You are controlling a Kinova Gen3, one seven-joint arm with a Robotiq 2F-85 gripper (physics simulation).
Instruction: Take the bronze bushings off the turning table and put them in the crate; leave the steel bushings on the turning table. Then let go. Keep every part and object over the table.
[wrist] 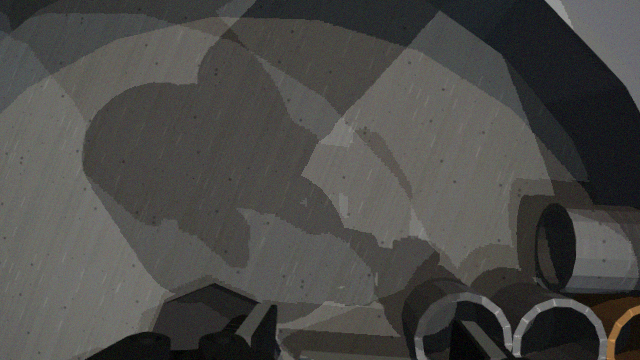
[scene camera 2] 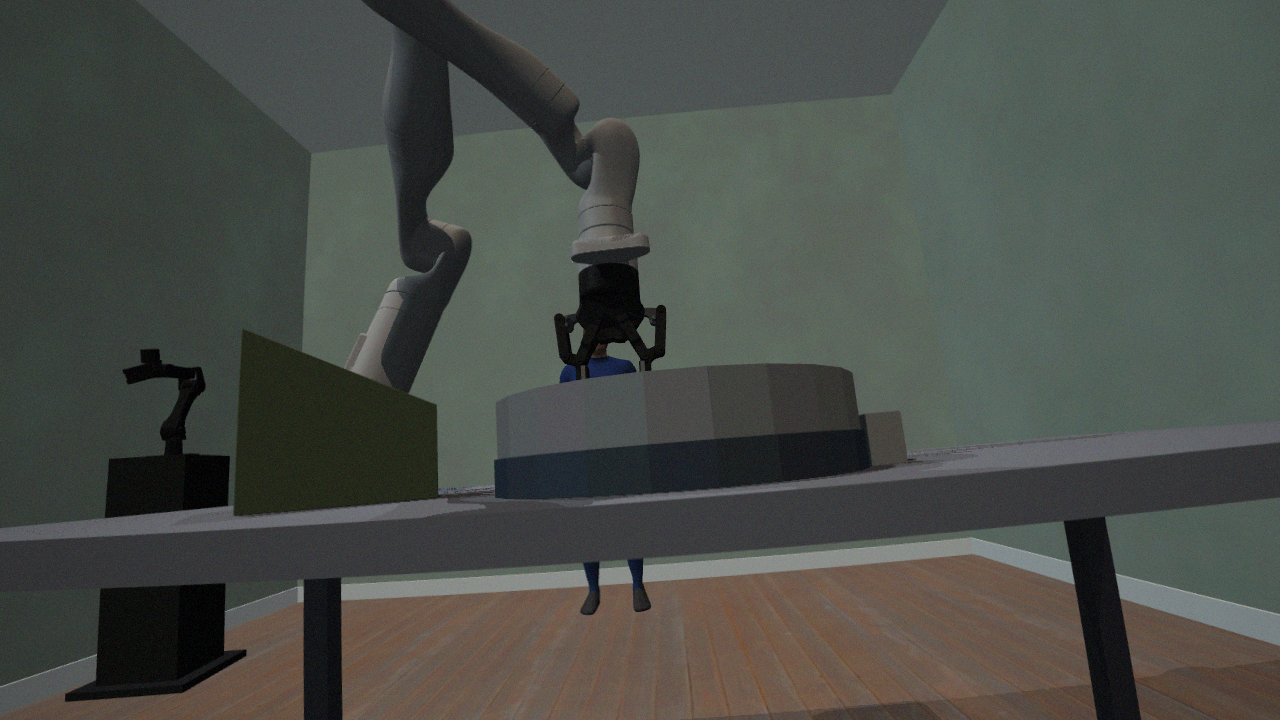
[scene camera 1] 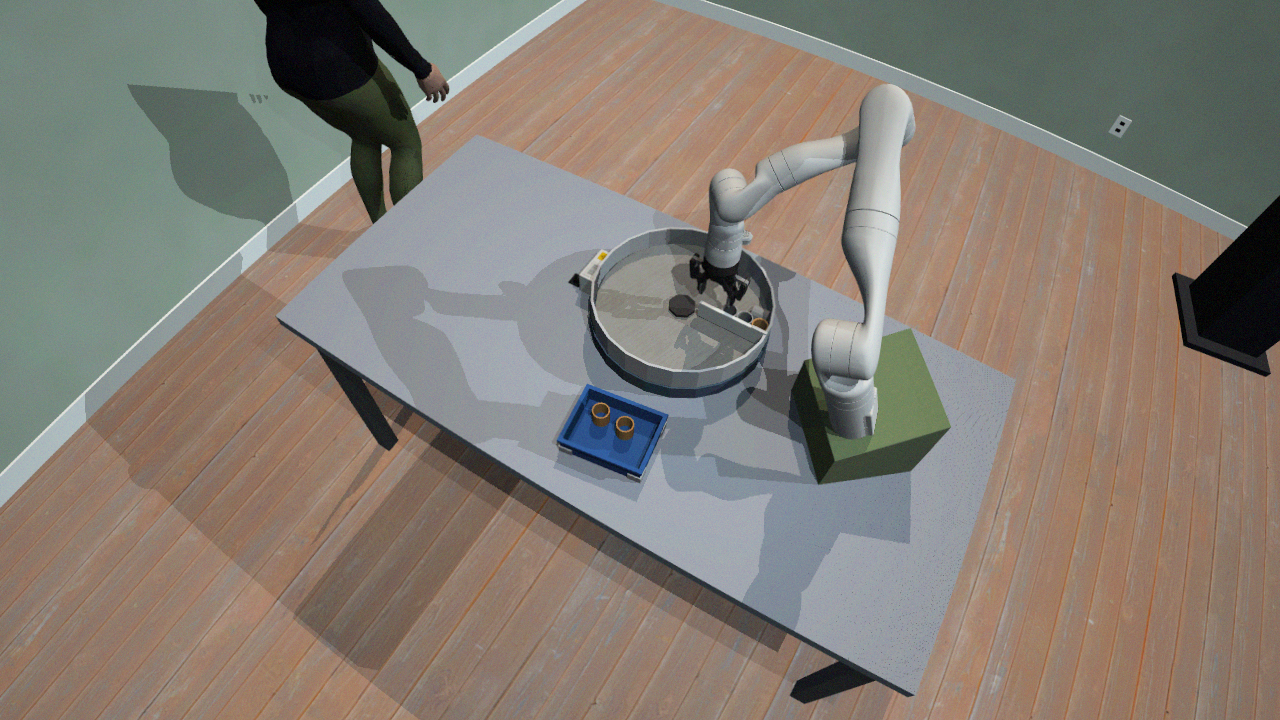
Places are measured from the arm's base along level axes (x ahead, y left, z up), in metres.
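Pixels of known places: gripper, fingertip midpoint: [wrist: 362,339] [scene camera 1: 715,297]; arm's base, link origin: [scene camera 2: 370,403] [scene camera 1: 853,418].
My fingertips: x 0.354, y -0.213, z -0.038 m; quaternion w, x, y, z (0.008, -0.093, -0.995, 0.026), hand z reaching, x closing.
For each thing: its top centre in the pictures, then the offset to it from my fingertips. "spot": a spot on its surface instead.
- bronze bushing, top centre: [scene camera 1: 760,324] dy +0.023, dx -0.115, dz -0.014 m
- white divider, surface spot: [scene camera 1: 729,324] spot: dy +0.039, dx -0.049, dz -0.027 m
- steel bushing, top centre: [wrist: 622,253] [scene camera 1: 761,310] dy -0.017, dx -0.107, dz -0.014 m
- blue crate, top centre: [scene camera 1: 613,427] dy +0.364, dx +0.101, dz -0.055 m
- dark hub, top centre: [wrist: 210,354] [scene camera 1: 682,304] dy +0.014, dx +0.071, dz -0.044 m
- white box, surface spot: [scene camera 2: 884,437] spot: dy -0.074, dx +0.291, dz -0.075 m
The turning table [scene camera 1: 631,331] [scene camera 2: 680,407] [wrist: 450,125] is a round grey walled tray. A bronze bushing [scene camera 1: 759,323] [wrist: 607,305] stands on it near the rim, beside the white divider [scene camera 1: 729,324]. Two steel bushings [wrist: 414,306] [wrist: 505,296] stand in a row with it in the wrist view; another steel bushing [wrist: 600,252] lies on its side behind. My gripper [scene camera 1: 716,297] [scene camera 2: 613,369] [wrist: 362,339] is open and empty, pointing down over the turning table; its right finger overlaps the nearest steel bushing in the wrist view. The blue crate [scene camera 1: 586,440] holds two upright bronze bushings [scene camera 1: 600,414] [scene camera 1: 623,427].
A dark hub [scene camera 1: 682,305] [wrist: 200,317] sits mid-turntable, left of the bushings in the wrist view. A white box [scene camera 1: 592,266] [scene camera 2: 884,437] adjoins the turntable's outer wall. The green block [scene camera 1: 913,385] [scene camera 2: 340,438] carries my arm's base. A person [scene camera 1: 326,53] stands beyond the table's far left edge.
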